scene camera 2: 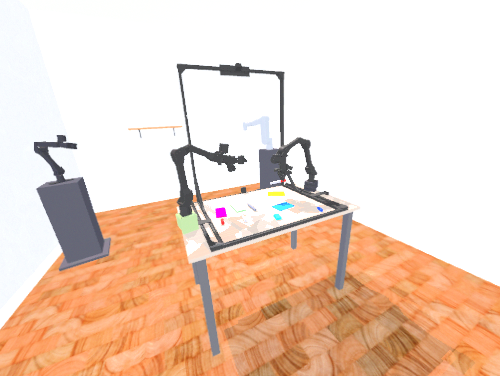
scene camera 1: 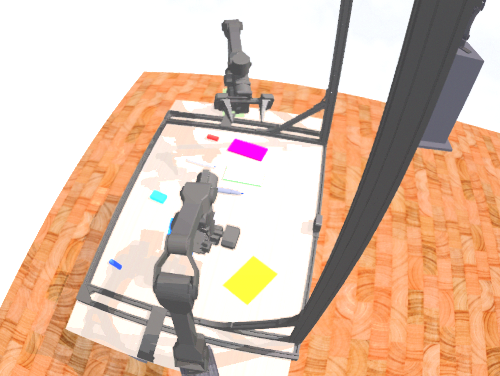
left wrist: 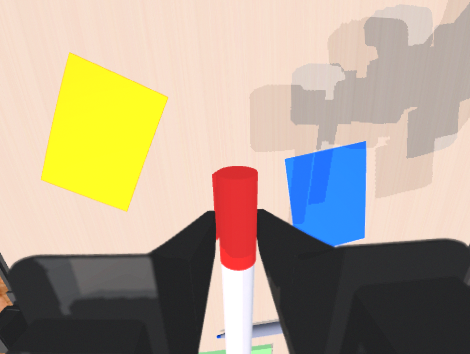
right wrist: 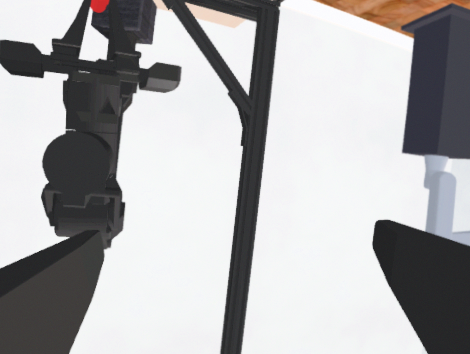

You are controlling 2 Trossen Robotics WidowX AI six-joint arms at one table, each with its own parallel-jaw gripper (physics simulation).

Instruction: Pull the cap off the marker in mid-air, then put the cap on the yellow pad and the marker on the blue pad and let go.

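Places are measured from the left arm's base along level axes (x left, y back, z up), in centimetres.
Pixels of known places: left gripper, fingertip midpoint: (scene camera 2: 282,181) (left wrist: 235,218); right gripper, fingertip midpoint: (scene camera 1: 247,122) (right wrist: 239,239); left arm's base at its link origin: (scene camera 2: 311,180) (scene camera 1: 196,363); right arm's base at its link origin: (scene camera 2: 186,213).
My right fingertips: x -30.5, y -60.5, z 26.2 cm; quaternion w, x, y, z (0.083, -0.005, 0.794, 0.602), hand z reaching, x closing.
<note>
For each thing: its middle in the pictures, then the offset to it from my right fingertips.
- white body at the middle of its body: (left wrist: 238,287) (scene camera 2: 277,181) dz -19.3, dx +16.9, dy +22.4 cm
- red cap at the middle of its body: (left wrist: 235,218) dz -19.2, dx +19.1, dy +26.4 cm
- yellow pad at the middle of its body: (left wrist: 100,140) (scene camera 1: 250,279) (scene camera 2: 276,193) dz -34.9, dx +8.0, dy +34.4 cm
- blue pad at the middle of its body: (left wrist: 329,202) (scene camera 2: 283,206) dz -34.9, dx +27.2, dy +12.6 cm
- magenta pad at the middle of its body: (scene camera 1: 247,149) (scene camera 2: 220,212) dz -34.6, dx -5.9, dy -21.8 cm
- small red block at the middle of its body: (scene camera 1: 212,137) dz -33.9, dx +6.9, dy -32.1 cm
- cyan block at the middle of its body: (scene camera 1: 158,196) dz -34.2, dx +33.3, dy -6.4 cm
- blue block at the middle of its body: (scene camera 1: 115,264) dz -33.9, dx +53.0, dy +19.6 cm
- lavender pen at the middle of its body: (left wrist: 259,330) (scene camera 1: 224,190) (scene camera 2: 251,206) dz -34.0, dx +8.0, dy -2.7 cm
The marker has a white body (left wrist: 238,305) (scene camera 2: 275,183) and a red cap (left wrist: 236,220) (scene camera 2: 283,181) (right wrist: 100,5), which is on its end. My left gripper (left wrist: 235,218) is shut on the capped marker at the cap and holds it above the table. My right gripper (right wrist: 239,239) (scene camera 1: 247,120) is open and empty, raised at the far end of the table in scene camera 1, apart from the marker. The yellow pad (scene camera 1: 250,280) (scene camera 2: 276,194) (left wrist: 105,135) lies flat. The blue pad (scene camera 2: 283,206) (left wrist: 345,195) is mostly hidden behind the left arm in scene camera 1.
A magenta pad (scene camera 1: 247,150), a small red block (scene camera 1: 212,137), a cyan block (scene camera 1: 158,197), a blue block (scene camera 1: 115,264) and a lavender pen (scene camera 1: 231,191) (scene camera 2: 252,207) lie on the table. A dark frame runs round the table, with tall posts along one side.
</note>
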